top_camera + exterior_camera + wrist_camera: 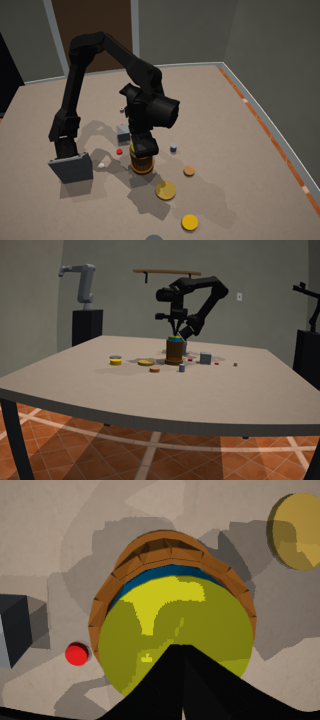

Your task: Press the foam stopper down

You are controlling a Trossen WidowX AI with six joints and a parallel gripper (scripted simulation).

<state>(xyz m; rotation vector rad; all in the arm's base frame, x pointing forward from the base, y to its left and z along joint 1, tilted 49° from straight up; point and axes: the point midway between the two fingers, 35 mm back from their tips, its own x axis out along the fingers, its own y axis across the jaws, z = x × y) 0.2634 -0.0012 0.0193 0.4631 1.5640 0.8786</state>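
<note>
My gripper is now 5 cm above the foam stopper. The rest, counted from my hand: small grey cylinder 15 cm below, 12 cm ahead, 6 cm to the left; then olive disc 15 cm below, 11 cm to the right, 7 cm ahead; then red button 16 cm below, 9 cm behind, 6 cm to the left.
</note>
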